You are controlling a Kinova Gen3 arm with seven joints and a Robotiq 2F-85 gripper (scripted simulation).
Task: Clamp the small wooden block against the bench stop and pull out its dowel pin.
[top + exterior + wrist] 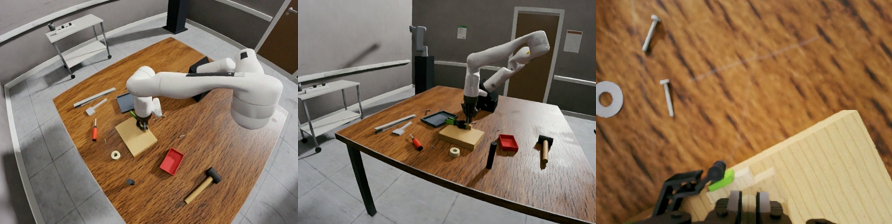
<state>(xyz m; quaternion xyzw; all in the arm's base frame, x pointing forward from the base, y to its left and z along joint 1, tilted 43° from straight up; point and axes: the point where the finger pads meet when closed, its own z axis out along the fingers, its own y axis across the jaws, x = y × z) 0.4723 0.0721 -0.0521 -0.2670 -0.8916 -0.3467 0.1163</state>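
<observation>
The pale dowel pin lies 2 cm below my hand. The rest, counted from my hand: wooden block (4 cm below); bench board (5 cm ahead, 1 cm to the right, 6 cm below); red bin (1 cm ahead, 23 cm to the left, 8 cm below).
</observation>
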